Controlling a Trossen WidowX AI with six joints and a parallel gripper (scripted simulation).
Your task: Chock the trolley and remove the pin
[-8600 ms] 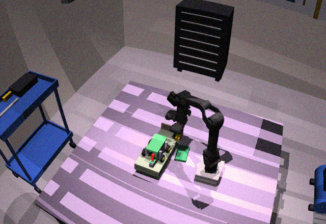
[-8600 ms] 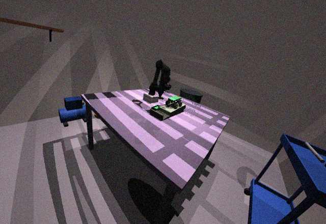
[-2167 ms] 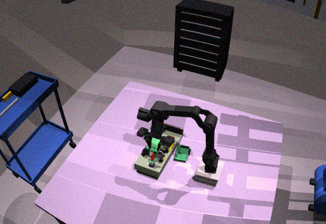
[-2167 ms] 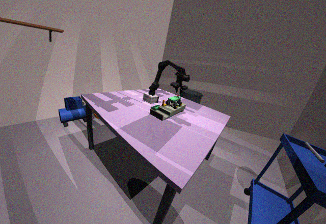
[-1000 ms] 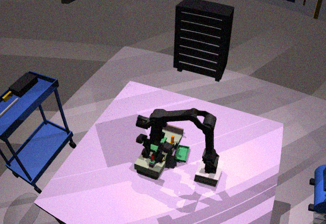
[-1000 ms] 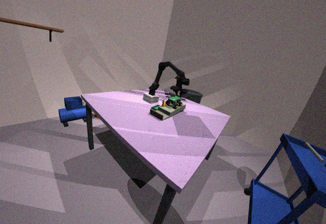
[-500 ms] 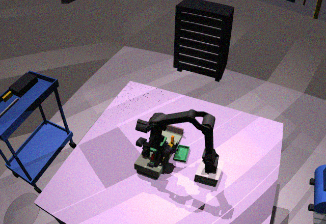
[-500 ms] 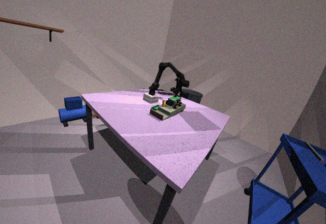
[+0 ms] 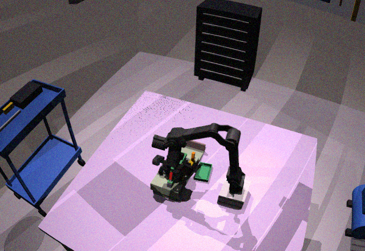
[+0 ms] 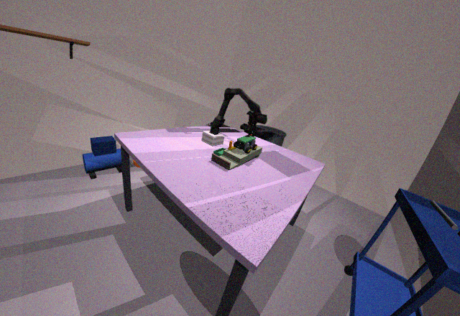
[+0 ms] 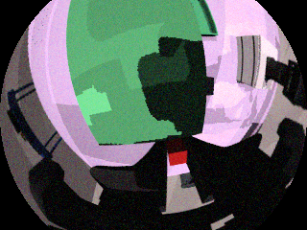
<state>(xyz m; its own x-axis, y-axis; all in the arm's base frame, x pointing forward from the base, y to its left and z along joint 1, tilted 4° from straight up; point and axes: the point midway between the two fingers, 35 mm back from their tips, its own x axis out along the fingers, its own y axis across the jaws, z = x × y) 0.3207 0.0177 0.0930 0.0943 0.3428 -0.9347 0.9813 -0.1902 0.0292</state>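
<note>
Now: the red-headed stop pin right at my gripper tip. From my gripper tip the other things lie so: yellow chock 7 cm behind, 17 cm to the right, 5 cm below; green-topped trolley 10 cm to the right, 2 cm below; grey ramp block 10 cm to the right, 8 cm below.
</note>
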